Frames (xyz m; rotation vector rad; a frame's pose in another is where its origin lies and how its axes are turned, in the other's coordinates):
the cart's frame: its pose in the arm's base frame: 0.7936 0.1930 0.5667 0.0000 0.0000 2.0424
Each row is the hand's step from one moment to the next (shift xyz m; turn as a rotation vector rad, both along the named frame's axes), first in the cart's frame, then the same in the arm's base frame.
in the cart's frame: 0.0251 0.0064 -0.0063 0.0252 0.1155 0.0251
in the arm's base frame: -0.0171 0.0195 -0.0063 -0.1143 -0.0300 0.0251
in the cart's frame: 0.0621 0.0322 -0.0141 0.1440 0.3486 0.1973
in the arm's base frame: -0.0569 0.0407 -0.0141 -0.3760 -0.0301 0.1973
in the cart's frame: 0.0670 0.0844 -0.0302 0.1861 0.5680 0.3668
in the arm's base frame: -0.1056 0.0213 -0.0302 -0.5905 -0.0923 0.3668
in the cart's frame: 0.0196 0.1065 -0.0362 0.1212 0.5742 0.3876
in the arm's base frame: -0.1038 -0.0309 -0.0362 -0.5666 -0.1529 0.3876
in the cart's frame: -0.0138 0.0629 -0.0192 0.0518 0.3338 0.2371
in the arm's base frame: -0.0498 -0.0409 -0.0192 -0.3209 -0.1055 0.2371
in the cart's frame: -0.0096 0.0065 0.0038 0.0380 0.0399 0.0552
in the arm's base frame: -0.0014 -0.0115 0.0038 -0.0528 0.0157 0.0552
